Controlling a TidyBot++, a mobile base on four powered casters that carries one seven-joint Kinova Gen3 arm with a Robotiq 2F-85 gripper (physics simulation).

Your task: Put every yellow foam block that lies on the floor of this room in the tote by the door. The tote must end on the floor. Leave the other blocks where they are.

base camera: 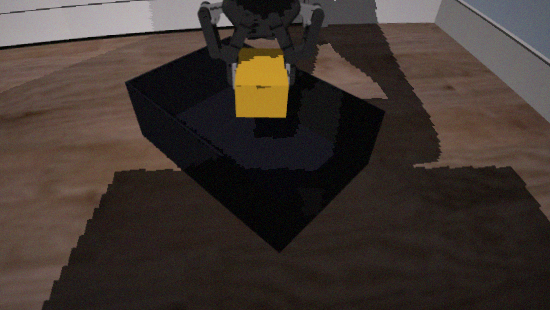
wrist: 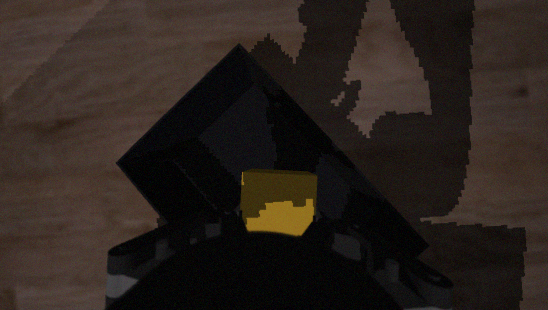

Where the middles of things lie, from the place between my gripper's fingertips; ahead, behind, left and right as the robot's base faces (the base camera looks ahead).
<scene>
I see my gripper 20 mm to the right of the black tote (base camera: 276,175) and 70 mm above it.
</scene>
